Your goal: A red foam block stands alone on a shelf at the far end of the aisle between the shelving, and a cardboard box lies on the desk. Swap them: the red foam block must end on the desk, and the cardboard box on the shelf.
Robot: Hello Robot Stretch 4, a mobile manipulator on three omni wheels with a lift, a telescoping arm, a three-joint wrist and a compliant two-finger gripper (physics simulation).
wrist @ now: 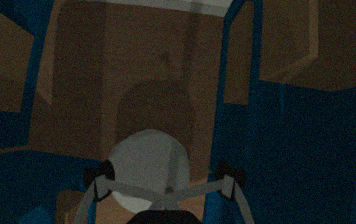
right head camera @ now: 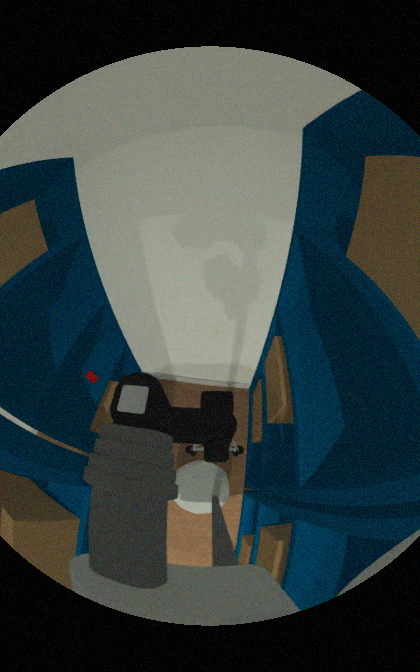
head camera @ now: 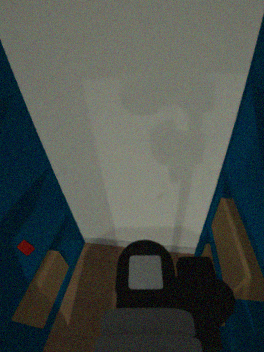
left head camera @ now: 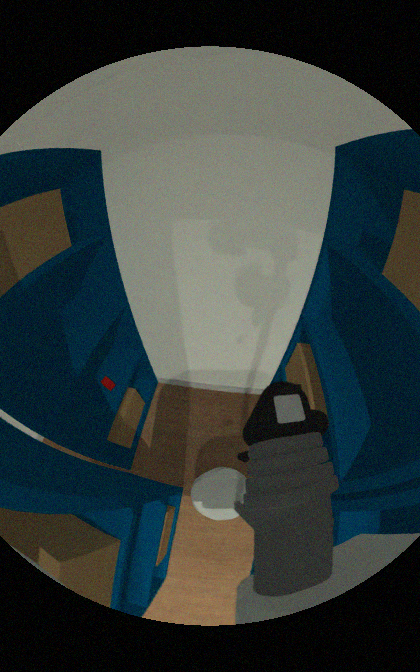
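Seen in the pictures: gripper, fingertip midpoint: [wrist: 165, 174]; robot's base, origin of the base link: [wrist: 150, 167].
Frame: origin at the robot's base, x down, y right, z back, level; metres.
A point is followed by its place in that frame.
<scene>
The red foam block [head camera: 26, 247] @[x -0.551, y -0.769, z -0.637 m] [left head camera: 108, 383] [right head camera: 91, 377] is small and stands on a blue shelf in the left shelving, toward the far end of the aisle. My gripper [right head camera: 215, 449] [wrist: 165, 174] @[x -0.943, y 0.087, z -0.173 m] is open, its two fingertips wide apart with no object between them. It hangs above the robot's round base, well to the right of the red block and apart from it. In the head camera view the wrist hides the fingers. The desk does not show, and I cannot tell the cardboard box of the task among the boxes in view.
Blue shelving [head camera: 245, 150] @[x -1.080, y 0.512, z -0.840 m] [left head camera: 350, 400] lines both sides of the aisle. Brown boxes stand in it, one at the left [head camera: 42, 290] @[x -0.281, y -0.705, z -0.474 m] below the red block and one at the right [head camera: 232, 245] @[x -0.737, y 0.419, z -0.535 m]. A pale wall [head camera: 150, 175] @[x -0.859, y 0.046, z -0.951 m] closes the far end. The round base [left head camera: 215, 492] [wrist: 147, 160] @[x -0.187, y 0.001, z -0.068 m] is on the wooden floor [left head camera: 200, 575].
</scene>
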